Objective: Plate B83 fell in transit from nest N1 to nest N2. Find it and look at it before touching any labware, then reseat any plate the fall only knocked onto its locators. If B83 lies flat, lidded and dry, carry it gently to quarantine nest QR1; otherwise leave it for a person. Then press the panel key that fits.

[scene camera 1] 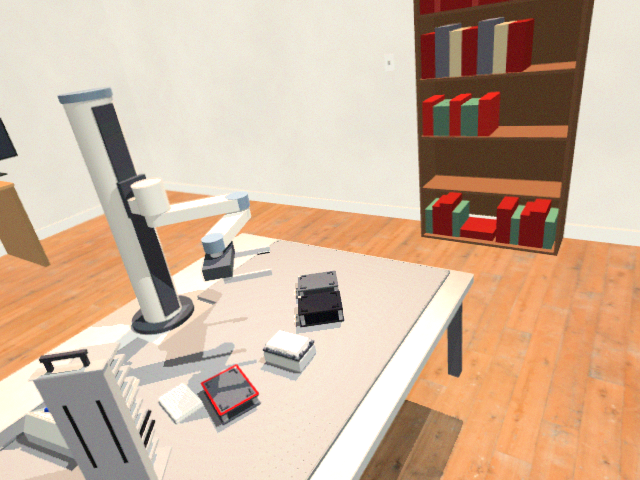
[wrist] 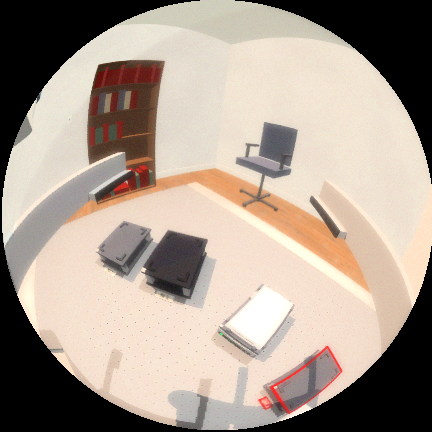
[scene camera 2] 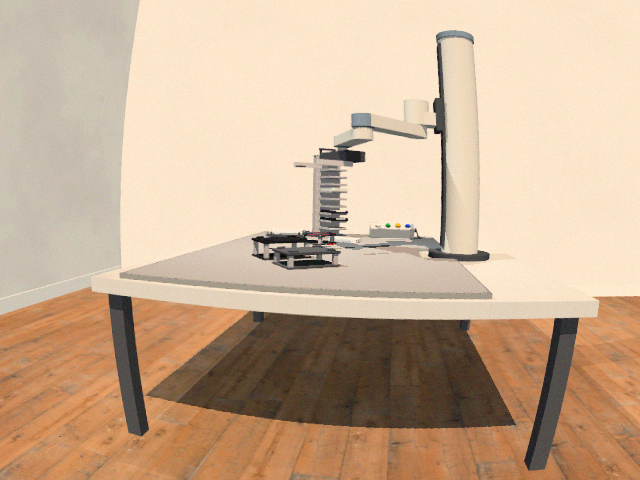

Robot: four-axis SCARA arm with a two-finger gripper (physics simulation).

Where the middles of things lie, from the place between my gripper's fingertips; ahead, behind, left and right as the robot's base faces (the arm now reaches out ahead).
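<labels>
You'll find the white shaker station (scene camera 1: pixel 298 364) ahead of my hand by 80 mm, and it's also 80 mm to the right of the hand and 290 mm below it.
</labels>
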